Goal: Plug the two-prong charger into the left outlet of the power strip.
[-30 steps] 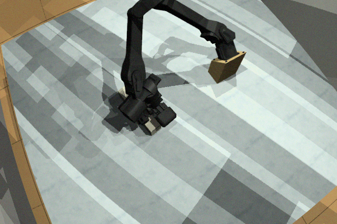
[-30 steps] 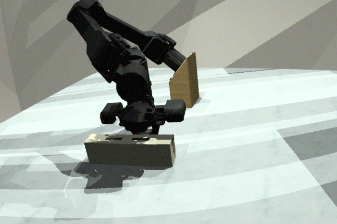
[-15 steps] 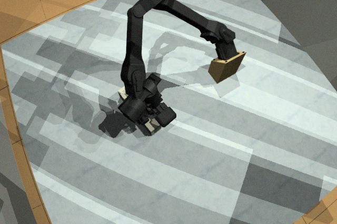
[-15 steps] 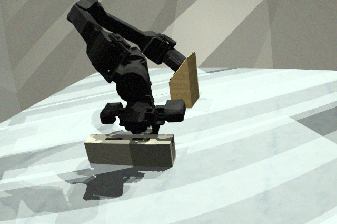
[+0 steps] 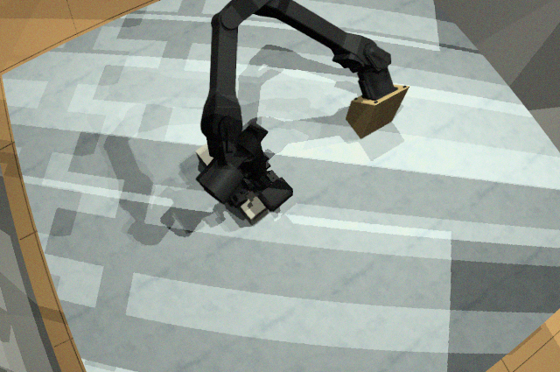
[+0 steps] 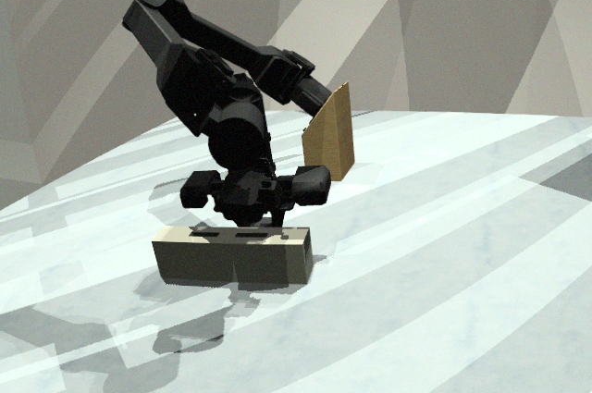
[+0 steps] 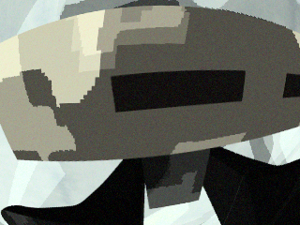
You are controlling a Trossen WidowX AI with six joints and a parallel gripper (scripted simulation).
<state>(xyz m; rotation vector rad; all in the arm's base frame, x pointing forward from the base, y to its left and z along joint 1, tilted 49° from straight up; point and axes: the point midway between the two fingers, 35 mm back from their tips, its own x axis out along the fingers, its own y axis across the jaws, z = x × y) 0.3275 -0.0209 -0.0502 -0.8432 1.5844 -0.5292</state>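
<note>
Now: gripper tip 2 cm short of the black two-prong charger and 1 cm below it.
</note>
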